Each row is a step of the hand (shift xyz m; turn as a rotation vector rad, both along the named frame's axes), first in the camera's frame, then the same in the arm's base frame.
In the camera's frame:
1: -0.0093 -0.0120 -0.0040 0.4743 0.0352 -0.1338
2: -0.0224 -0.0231 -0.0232 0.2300 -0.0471 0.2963
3: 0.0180 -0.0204 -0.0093 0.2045 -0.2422 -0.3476
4: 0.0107 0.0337 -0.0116 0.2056 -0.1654 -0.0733
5: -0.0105 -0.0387 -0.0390 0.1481 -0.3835 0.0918
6: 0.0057 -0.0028 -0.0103 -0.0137 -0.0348 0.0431
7: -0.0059 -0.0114 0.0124 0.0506 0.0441 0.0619
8: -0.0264 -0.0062 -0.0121 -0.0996 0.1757 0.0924
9: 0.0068 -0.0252 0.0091 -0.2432 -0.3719 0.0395
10: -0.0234 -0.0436 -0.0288 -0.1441 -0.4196 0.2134
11: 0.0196 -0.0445 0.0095 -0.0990 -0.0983 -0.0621
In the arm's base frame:
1: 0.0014 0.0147 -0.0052 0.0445 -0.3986 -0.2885
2: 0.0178 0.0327 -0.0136 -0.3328 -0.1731 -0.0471
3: -0.0018 -0.0022 -0.0286 0.1983 -0.0077 -0.4265
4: 0.0201 -0.0278 0.0144 -0.0282 -0.0666 -0.2641
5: 0.0247 0.0330 -0.0378 -0.2435 0.0995 -0.3290
6: 0.0074 -0.0025 -0.0092 -0.0489 0.0294 -0.0013
7: -0.0142 0.0108 -0.0003 -0.0516 -0.0697 0.0285
8: 0.0141 0.0256 0.0054 -0.0061 -0.0263 0.2205
9: -0.0183 0.0088 -0.0188 -0.1166 0.4123 -0.1241
10: 0.0161 0.0458 -0.0303 -0.3119 0.3515 -0.1467
11: -0.0277 0.0096 -0.0400 0.0426 0.1406 -0.0417

